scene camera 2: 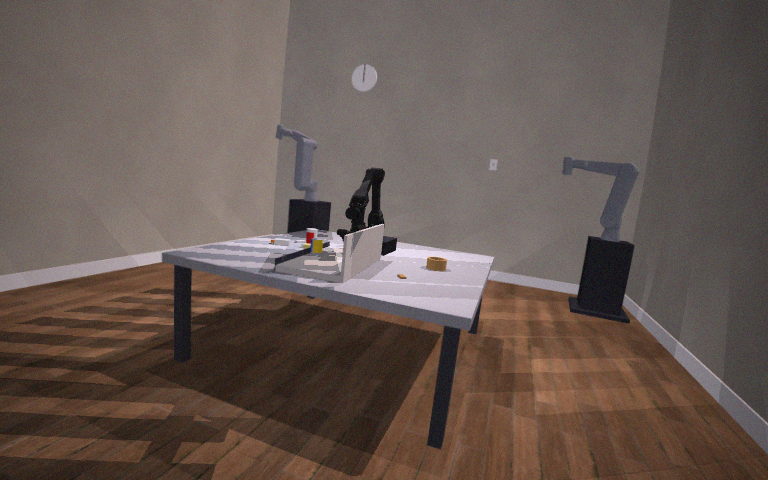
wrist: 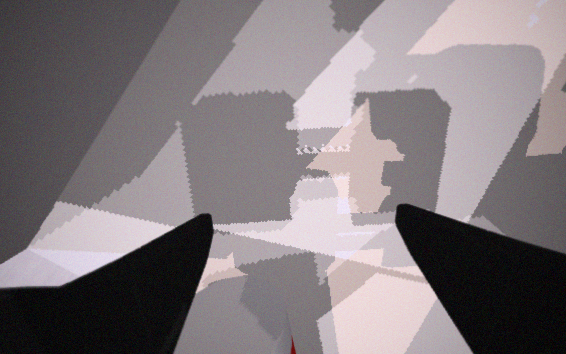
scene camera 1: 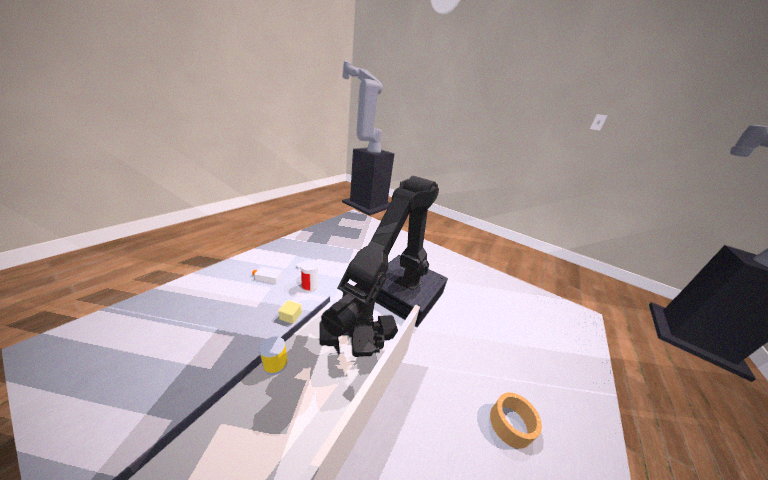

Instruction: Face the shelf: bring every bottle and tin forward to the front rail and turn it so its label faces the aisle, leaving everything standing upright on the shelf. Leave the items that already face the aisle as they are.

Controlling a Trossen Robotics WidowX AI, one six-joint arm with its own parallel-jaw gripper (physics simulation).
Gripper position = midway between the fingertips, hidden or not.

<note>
My gripper (scene camera 1: 355, 351) is open, with nothing in its grasp. I also see a white back panel (scene camera 2: 363, 248).
My gripper is seen too in the wrist view (wrist: 303, 217). The white back panel is seen too in the wrist view (wrist: 70, 70).
</note>
